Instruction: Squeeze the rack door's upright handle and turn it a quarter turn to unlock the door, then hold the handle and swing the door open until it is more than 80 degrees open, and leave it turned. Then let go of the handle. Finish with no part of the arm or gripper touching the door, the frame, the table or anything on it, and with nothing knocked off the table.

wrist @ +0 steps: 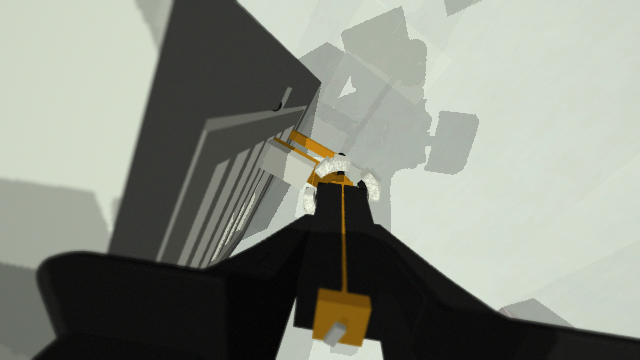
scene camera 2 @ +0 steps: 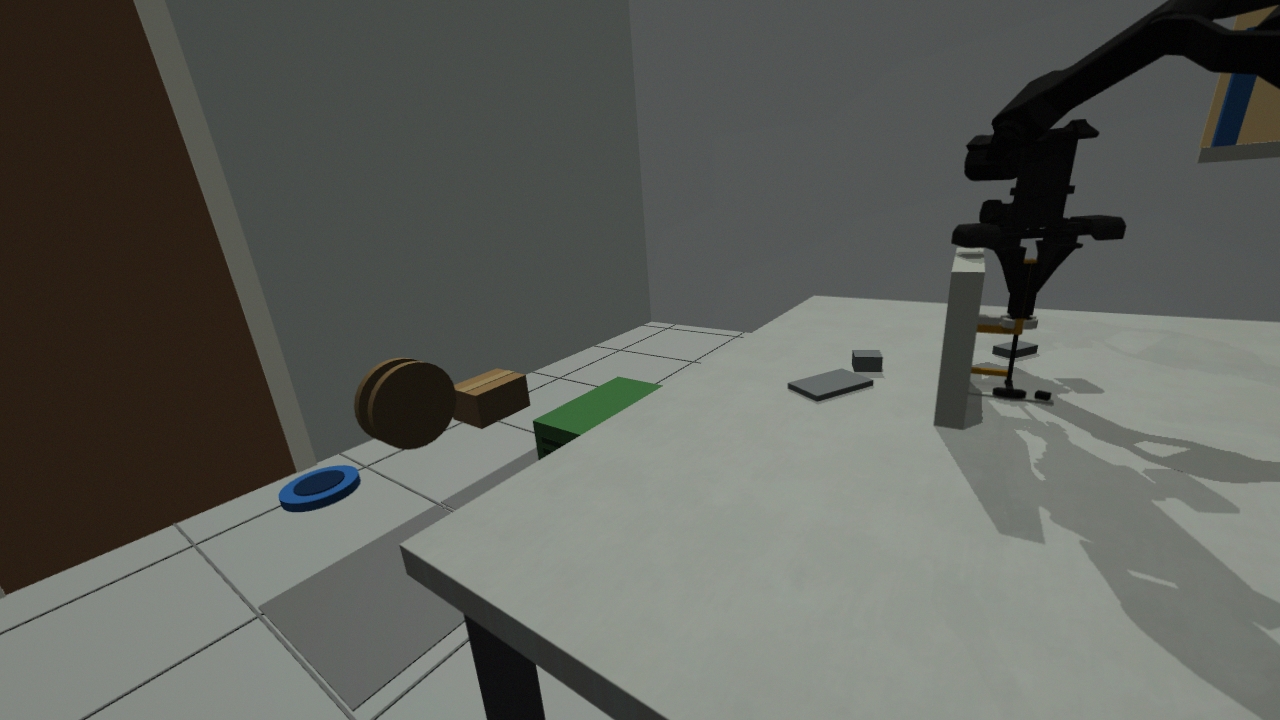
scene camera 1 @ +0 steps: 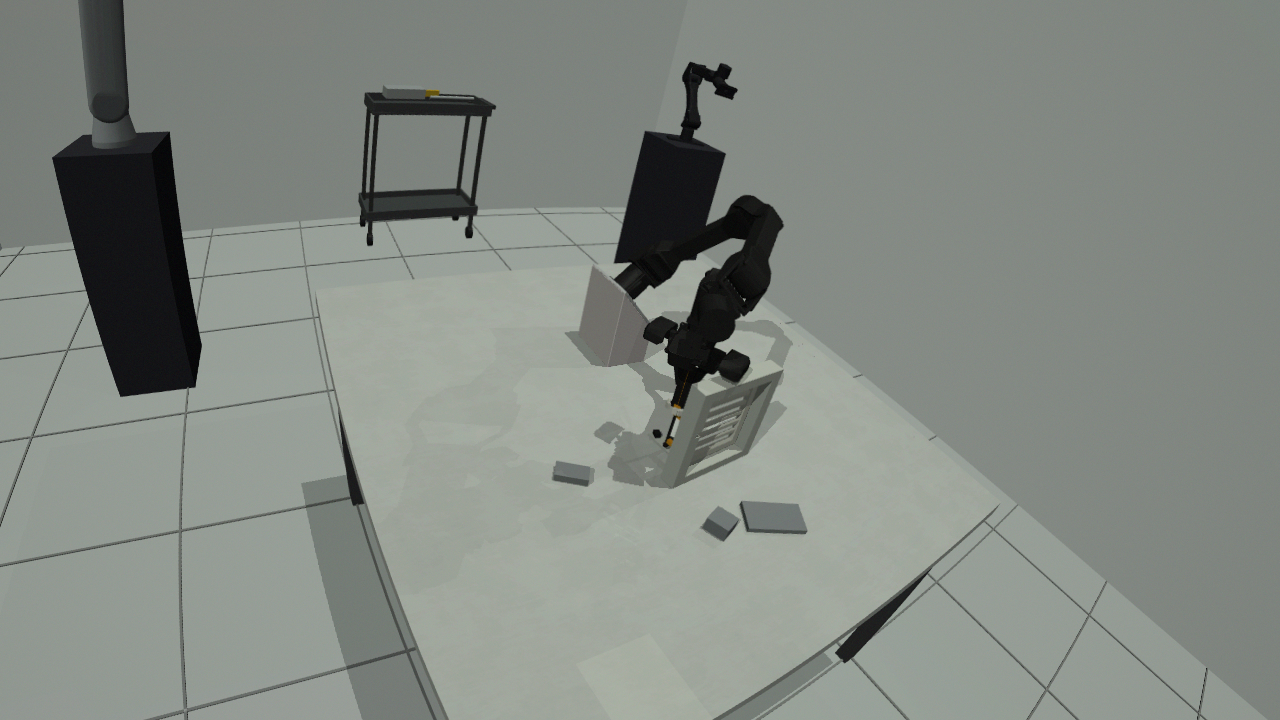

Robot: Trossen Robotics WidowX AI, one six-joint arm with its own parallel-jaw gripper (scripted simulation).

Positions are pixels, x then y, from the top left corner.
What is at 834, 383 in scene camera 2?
A flat grey plate.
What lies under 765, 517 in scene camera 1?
A flat grey plate.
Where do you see an upright handle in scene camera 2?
1009, 391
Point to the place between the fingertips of my gripper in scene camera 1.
684, 387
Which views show my gripper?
The wrist view, scene camera 2 and scene camera 1: all of them.
